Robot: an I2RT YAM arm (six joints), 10 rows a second.
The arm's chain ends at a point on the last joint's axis. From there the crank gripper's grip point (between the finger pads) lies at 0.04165 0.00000 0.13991 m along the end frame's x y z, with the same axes.
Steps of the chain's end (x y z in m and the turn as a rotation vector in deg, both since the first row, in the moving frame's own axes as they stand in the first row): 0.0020, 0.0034, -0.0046, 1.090, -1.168, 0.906; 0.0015, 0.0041, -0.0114, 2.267, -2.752, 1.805; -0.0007, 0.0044, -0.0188, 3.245, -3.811, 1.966; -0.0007, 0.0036, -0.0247, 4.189, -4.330, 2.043; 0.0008, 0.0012, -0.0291, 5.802, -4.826, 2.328
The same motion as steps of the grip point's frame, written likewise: -0.0008, 0.0014, -0.0038, 1.090, -1.168, 0.906; -0.0052, -0.0003, -0.0096, 2.267, -2.752, 1.805; -0.0100, -0.0023, -0.0165, 3.245, -3.811, 1.966; -0.0112, -0.0054, -0.0223, 4.189, -4.330, 2.043; -0.0108, -0.0117, -0.0267, 5.802, -4.826, 2.328
